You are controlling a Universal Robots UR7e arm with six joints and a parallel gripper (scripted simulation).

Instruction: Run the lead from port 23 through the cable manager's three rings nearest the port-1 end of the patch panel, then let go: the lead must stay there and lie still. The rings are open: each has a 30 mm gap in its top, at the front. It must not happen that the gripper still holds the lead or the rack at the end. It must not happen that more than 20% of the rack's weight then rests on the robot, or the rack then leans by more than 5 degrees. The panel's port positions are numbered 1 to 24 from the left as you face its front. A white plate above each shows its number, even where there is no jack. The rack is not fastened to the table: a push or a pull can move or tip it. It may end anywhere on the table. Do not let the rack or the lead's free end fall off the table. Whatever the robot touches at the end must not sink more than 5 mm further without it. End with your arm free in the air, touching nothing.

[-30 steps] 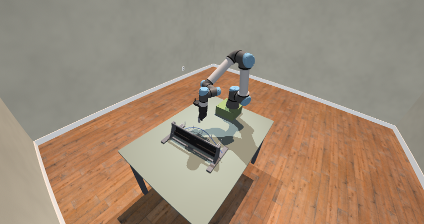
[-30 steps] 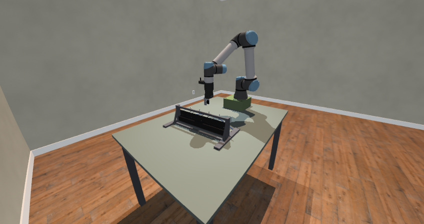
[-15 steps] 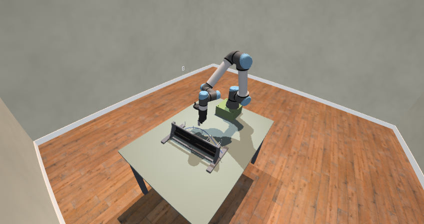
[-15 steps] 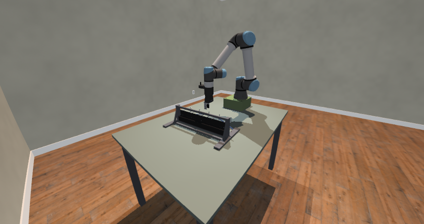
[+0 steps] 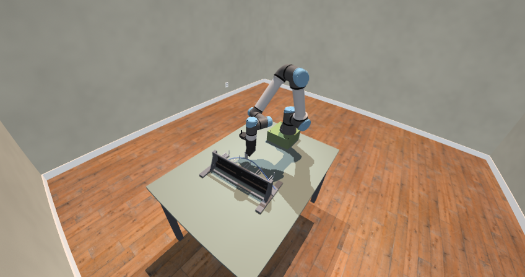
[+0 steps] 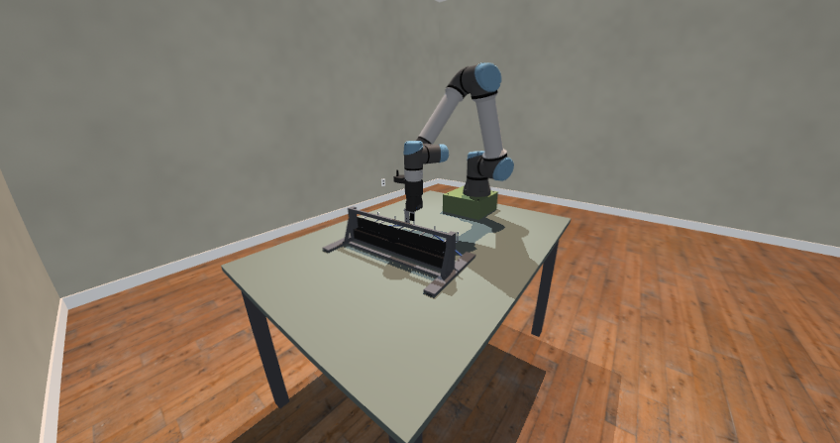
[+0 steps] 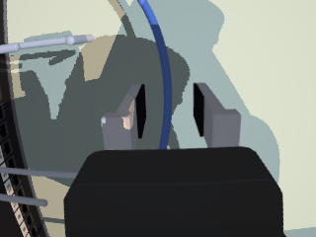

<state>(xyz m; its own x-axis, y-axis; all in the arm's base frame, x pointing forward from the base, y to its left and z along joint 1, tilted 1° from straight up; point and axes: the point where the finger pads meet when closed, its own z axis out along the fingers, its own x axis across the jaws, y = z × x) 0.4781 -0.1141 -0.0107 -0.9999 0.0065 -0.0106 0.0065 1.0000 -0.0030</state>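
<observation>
Now: hand 170 mm short of the rack, 50 mm to the right of it and 10 mm above it.
</observation>
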